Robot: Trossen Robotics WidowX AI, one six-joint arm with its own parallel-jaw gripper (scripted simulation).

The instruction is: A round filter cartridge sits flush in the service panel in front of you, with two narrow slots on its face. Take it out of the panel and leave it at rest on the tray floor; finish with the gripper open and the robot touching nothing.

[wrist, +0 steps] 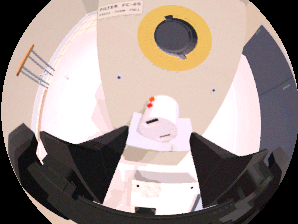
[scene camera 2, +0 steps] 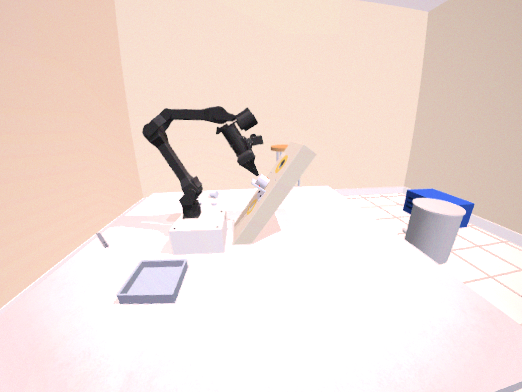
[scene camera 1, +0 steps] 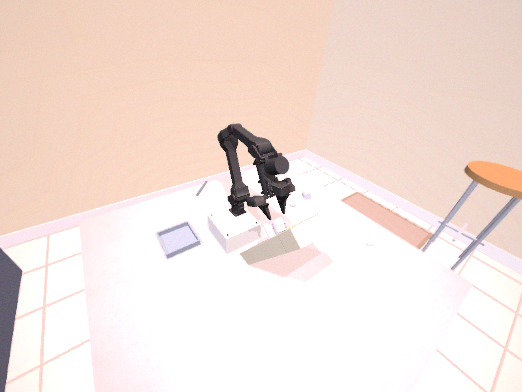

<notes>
My gripper is open, with nothing in its grasp. Also in view: a beige service panel and a grey tray.
My gripper shows as well in the wrist view and in scene camera 2.
</notes>
